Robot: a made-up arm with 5 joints.
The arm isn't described. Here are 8 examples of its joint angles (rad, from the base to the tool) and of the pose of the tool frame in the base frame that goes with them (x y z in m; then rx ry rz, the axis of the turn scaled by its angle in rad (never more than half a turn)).
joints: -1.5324 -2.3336 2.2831 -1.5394 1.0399
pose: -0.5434 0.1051 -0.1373 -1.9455 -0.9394 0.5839
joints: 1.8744 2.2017 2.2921 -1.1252 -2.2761
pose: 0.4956 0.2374 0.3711 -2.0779 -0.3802 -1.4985
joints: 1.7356 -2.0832 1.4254 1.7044 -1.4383
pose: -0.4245 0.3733 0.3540 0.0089 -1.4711 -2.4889
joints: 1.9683 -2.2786 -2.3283 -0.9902 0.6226
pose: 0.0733 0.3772 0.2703 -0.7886 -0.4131 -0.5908
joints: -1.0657 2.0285 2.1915 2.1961 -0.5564
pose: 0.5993 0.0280 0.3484 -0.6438 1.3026 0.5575
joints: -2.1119 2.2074 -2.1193 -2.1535 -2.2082
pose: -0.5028 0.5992 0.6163 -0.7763 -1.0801 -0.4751
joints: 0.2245 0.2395 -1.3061 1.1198 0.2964
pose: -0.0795 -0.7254 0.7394 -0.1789 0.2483 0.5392
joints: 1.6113 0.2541 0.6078 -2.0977 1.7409
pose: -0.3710 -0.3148 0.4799 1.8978 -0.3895 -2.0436
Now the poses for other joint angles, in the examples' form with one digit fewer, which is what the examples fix.
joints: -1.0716 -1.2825 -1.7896 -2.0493 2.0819
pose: -0.288 -0.550 -0.111 0.643 2.315 -1.922
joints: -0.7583 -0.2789 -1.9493 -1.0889 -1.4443
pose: -0.234 0.011 -0.088 2.745 1.003 0.320
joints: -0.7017 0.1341 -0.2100 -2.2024 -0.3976
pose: -0.133 0.423 -0.139 -2.393 0.430 -0.345
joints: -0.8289 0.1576 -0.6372 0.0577 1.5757
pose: -0.508 -0.066 0.639 -0.067 0.610 0.770
